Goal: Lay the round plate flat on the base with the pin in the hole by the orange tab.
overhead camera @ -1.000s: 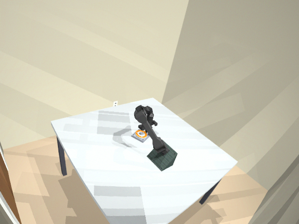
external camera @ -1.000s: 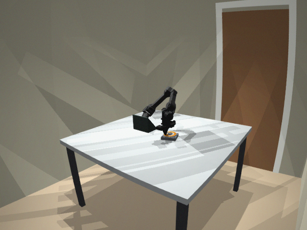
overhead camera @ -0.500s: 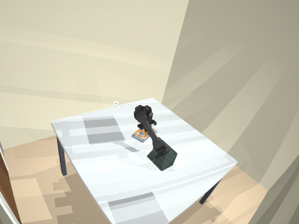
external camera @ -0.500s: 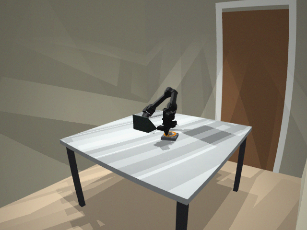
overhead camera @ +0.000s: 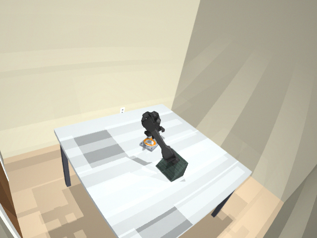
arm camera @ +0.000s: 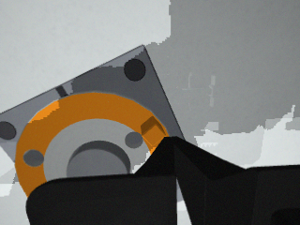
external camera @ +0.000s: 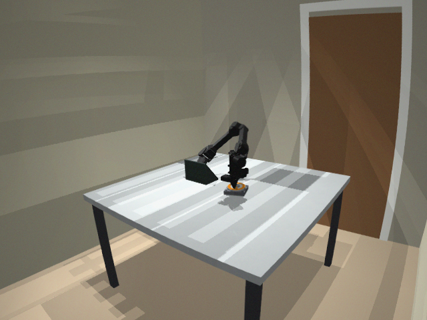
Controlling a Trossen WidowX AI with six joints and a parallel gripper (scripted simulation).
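My gripper tip is 3 cm to the right of the round plate and 1 cm past it. The rest, counted from my gripper tip: square base (5 cm to the left, 2 cm below, 2 cm behind).
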